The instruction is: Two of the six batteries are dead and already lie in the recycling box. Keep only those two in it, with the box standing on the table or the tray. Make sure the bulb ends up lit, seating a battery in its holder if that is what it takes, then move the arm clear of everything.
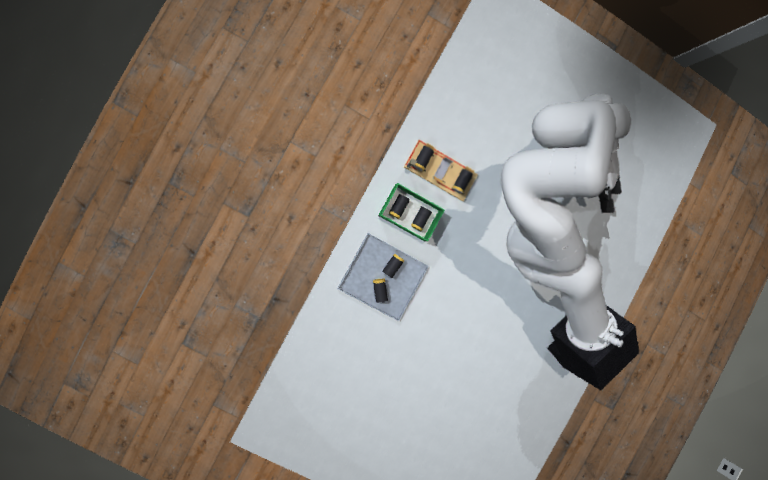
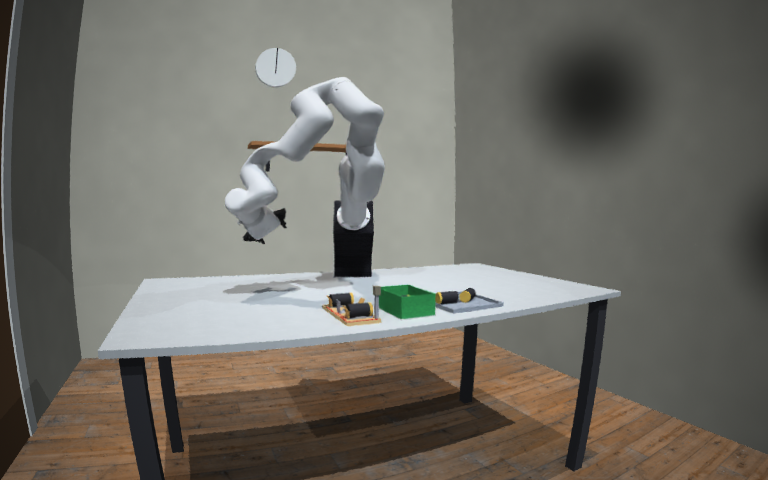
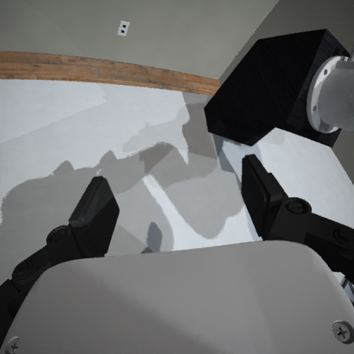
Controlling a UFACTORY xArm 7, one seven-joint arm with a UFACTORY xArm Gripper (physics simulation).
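Frame: origin at the arm's base, x left, y ahead, z down, level; millimetres.
Where they show: gripper, between the fingertips: (image 1: 611,202) (image 2: 273,232); arm's base, origin of its link: (image 1: 591,328) (image 2: 353,216).
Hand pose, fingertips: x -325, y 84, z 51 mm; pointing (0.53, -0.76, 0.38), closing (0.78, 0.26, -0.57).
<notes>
Things, the pixels of their top centre, and the offset from my fingertips. "spot": a spot on its surface instead. Level surfaces: height alone.
- green box, centre of its top: (image 2: 405,290) (image 1: 413,212) dz +134, dx +274, dy +439 mm
- grey tray, centre of its top: (image 1: 383,277) (image 2: 459,299) dz +182, dx +471, dy +416 mm
- small post with a brownish top, a spot on its surface: (image 2: 376,290) spot: dz +111, dx +154, dy +515 mm
- white table, height of its surface: dz +194 mm
Two black batteries with yellow ends (image 1: 399,206) (image 1: 421,217) lie apart in the green box (image 1: 439,223) (image 2: 417,303), which stands upright on the table. Two more batteries (image 1: 423,157) (image 2: 340,300) (image 1: 462,180) (image 2: 359,310) lie in the tan holder board (image 1: 434,168) (image 2: 362,322), one at each end. The last two (image 1: 393,266) (image 1: 380,290) lie on the grey tray (image 1: 355,272) (image 2: 478,305). A small post with a brownish top (image 2: 376,290) stands at the holder; I cannot tell whether a bulb is lit. My gripper (image 1: 612,195) (image 2: 274,233) (image 3: 175,184) is open and empty, high above the table, far from the batteries.
The white table (image 1: 441,362) (image 2: 186,316) carries the holder, box and tray in a row near its long edge away from the arm's base. The black arm base (image 1: 594,356) (image 2: 353,251) (image 3: 260,85) stands at the opposite edge. A grey wall with a socket (image 3: 123,28) is behind it.
</notes>
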